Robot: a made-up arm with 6 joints.
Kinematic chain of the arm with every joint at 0, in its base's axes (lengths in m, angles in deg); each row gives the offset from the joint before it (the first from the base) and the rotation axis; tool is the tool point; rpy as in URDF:
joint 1: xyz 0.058 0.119 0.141 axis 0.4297 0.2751 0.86
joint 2: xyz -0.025 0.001 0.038 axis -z
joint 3: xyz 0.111 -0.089 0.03 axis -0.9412 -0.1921 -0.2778
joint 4: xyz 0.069 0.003 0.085 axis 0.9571 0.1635 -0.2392
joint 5: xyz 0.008 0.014 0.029 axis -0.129 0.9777 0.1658
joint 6: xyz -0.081 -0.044 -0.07 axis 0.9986 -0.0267 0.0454
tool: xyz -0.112 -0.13 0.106 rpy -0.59 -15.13 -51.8
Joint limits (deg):
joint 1: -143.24..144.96
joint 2: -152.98..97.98
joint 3: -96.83..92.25
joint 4: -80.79..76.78
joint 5: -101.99..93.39
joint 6: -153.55..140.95
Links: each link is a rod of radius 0.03 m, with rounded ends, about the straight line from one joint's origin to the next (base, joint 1, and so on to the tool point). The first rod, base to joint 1, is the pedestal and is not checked.
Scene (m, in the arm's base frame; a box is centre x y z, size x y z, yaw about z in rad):
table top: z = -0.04
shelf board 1: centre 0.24 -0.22 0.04 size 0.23 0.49 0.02 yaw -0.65
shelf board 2: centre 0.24 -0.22 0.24 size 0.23 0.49 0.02 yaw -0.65
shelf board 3: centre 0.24 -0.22 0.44 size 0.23 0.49 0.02 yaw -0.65
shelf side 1: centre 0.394 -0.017 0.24 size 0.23 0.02 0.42 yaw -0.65
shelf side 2: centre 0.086 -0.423 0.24 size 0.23 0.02 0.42 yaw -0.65
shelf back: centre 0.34 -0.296 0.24 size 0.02 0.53 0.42 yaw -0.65
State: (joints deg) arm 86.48 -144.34 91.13 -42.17 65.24 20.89
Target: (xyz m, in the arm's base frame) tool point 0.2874 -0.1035 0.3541
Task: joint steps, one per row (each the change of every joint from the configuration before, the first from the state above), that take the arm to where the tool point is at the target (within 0.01 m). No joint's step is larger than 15 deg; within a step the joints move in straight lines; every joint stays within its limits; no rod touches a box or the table.
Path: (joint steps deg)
1: -4.59 3.28 0.28 -4.16 -11.86 -7.87
2: -4.59 3.28 0.28 -4.15 -11.85 -7.86
3: -4.59 3.28 0.28 -4.16 -11.86 -7.87
4: -4.59 3.29 0.28 -4.15 -11.85 -7.87
5: -8.70 -1.98 -2.50 13.81 1.61 11.31
6: -8.70 -1.98 -2.50 13.81 1.60 11.31
7: -8.70 -1.98 -2.50 13.81 1.61 11.31
8: -8.70 -1.98 -2.50 13.80 1.61 11.30
9: 13.04 -1.11 -5.21 -4.71 9.61 -1.56
10: 13.05 -1.12 -5.22 -4.70 9.61 -1.57
11: 13.04 -1.12 -5.21 -4.71 9.61 -1.56
12: 13.05 -1.11 -5.21 -4.71 9.60 -1.56

